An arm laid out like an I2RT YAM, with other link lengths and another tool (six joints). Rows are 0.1 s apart.
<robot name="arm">
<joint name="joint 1" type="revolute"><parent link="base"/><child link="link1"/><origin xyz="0 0 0.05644" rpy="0 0 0"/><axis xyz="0 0 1"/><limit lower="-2.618" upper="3.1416"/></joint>
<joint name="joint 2" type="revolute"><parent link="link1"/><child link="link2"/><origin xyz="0.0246 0.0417 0.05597" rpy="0 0 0"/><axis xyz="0 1 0"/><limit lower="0" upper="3.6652"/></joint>
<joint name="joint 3" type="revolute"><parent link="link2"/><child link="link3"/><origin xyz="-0.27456 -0.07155 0" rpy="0 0 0"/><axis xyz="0 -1 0"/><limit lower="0" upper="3.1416"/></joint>
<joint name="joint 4" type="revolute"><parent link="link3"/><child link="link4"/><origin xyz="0.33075 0.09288 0.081" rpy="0 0 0"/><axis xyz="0 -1 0"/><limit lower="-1.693" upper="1.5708"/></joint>
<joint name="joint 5" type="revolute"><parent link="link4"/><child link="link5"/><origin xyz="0.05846 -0.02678 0.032" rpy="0 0 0"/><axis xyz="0 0 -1"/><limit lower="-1.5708" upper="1.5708"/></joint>
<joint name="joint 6" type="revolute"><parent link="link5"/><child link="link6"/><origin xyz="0.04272 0 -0.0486" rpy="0 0 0"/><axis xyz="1 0 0"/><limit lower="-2.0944" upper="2.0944"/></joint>
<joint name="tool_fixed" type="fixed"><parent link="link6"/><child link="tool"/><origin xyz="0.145 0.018 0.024" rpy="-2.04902 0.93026 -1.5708"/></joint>
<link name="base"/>
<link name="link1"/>
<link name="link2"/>
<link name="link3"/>
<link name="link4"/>
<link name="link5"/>
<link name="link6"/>
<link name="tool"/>
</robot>
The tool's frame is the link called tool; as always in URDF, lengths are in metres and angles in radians.
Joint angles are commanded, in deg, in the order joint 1, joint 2, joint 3, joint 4, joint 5, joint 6. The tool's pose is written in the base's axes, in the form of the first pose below.
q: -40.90 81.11 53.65 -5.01 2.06 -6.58
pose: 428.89 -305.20 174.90 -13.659 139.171 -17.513
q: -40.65 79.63 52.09 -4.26 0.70 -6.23
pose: 428.58 -296.21 176.04 -14.731 137.806 -16.633
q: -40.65 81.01 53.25 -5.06 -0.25 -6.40
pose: 433.40 -296.17 172.25 -15.481 138.237 -15.049
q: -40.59 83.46 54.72 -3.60 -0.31 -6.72
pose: 442.40 -302.74 169.87 -16.002 137.938 -15.536
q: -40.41 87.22 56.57 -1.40 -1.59 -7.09
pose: 457.54 -307.75 161.66 -17.613 137.185 -14.804
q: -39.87 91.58 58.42 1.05 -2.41 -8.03
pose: 474.32 -311.09 147.41 -19.844 137.039 -14.293
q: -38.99 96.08 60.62 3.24 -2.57 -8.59
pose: 492.15 -313.44 132.64 -21.581 137.027 -13.950
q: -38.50 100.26 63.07 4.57 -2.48 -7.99
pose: 506.35 -319.06 118.99 -21.411 137.072 -13.150
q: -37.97 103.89 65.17 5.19 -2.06 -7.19
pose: 517.37 -322.79 103.88 -20.764 137.617 -12.084
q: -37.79 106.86 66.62 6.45 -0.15 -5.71
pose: 522.26 -332.78 91.02 -17.975 138.232 -12.694
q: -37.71 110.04 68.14 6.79 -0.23 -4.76
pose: 528.19 -336.41 72.97 -16.934 138.893 -11.032
